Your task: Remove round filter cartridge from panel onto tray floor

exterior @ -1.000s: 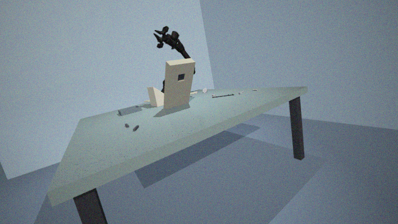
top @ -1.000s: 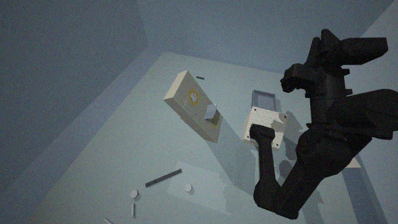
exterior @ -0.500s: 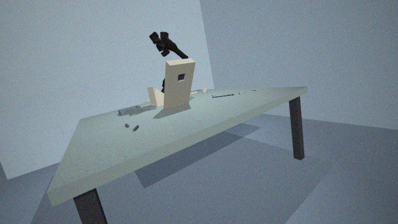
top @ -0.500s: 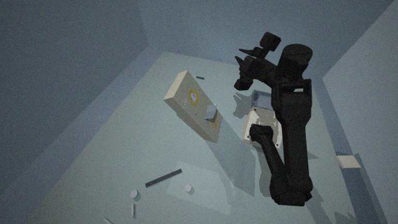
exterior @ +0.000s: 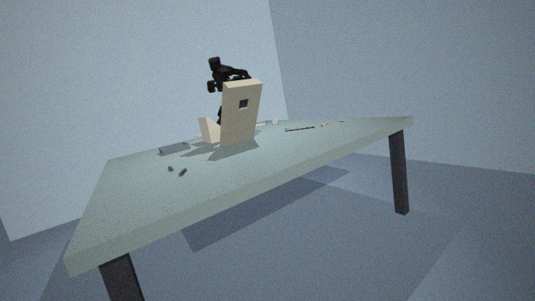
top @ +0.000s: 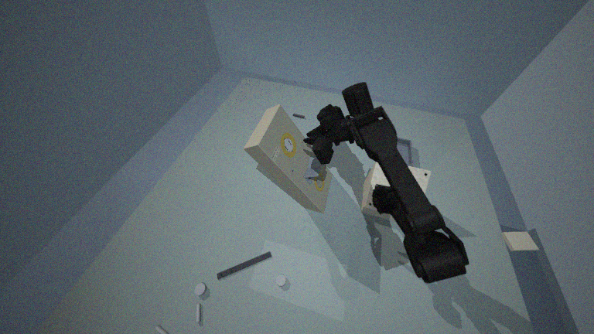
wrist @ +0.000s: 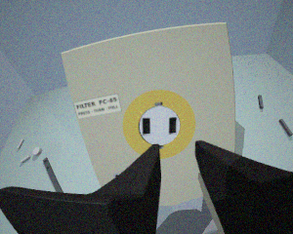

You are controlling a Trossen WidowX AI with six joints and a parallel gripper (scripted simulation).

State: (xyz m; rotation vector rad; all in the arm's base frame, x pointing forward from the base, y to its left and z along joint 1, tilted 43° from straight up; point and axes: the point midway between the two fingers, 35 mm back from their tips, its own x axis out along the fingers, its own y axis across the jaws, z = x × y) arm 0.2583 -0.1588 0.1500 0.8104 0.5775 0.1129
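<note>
Right now the round filter cartridge is 6 cm ahead of my gripper tip, 5 cm below it and 1 cm to the left of it. Round my gripper tip: beige service panel (13 cm below, 2 cm ahead, 1 cm to the left); then grey tray (37 cm behind, 27 cm to the right, 27 cm below).
</note>
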